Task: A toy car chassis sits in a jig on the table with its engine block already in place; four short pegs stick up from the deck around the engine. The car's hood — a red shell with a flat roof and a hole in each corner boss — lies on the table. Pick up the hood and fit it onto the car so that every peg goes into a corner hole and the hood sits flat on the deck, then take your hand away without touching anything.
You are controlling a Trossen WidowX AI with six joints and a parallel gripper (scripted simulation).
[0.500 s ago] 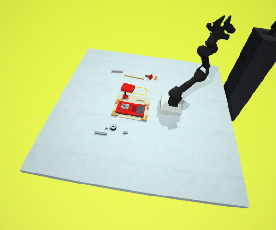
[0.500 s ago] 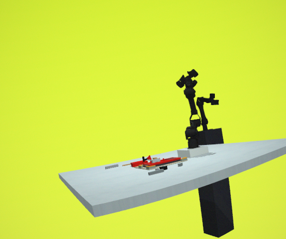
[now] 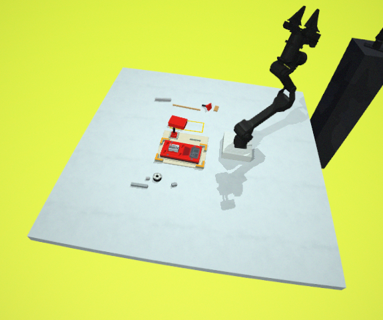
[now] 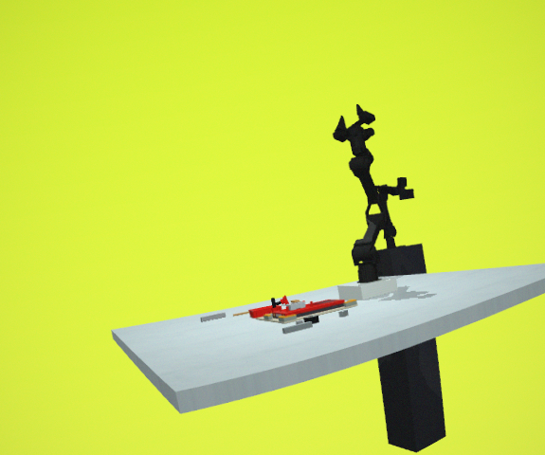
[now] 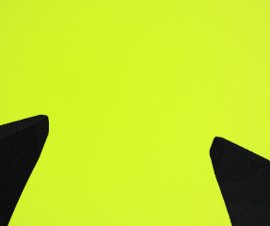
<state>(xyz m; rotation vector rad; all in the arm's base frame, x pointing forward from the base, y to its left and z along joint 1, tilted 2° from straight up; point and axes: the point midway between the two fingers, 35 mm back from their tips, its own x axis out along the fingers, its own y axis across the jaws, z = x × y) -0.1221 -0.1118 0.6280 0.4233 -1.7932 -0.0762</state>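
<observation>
Now: the red hood 49 cm ahead of my gripper tip, 6 cm to the right of it and 69 cm below it. The rest, counted from my gripper tip: thin rod (45 cm ahead, 21 cm to the right, 71 cm below); then black wheel (55 cm ahead, 33 cm to the left, 70 cm below); then grey engine block (49 cm ahead, 16 cm to the left, 68 cm below).
</observation>
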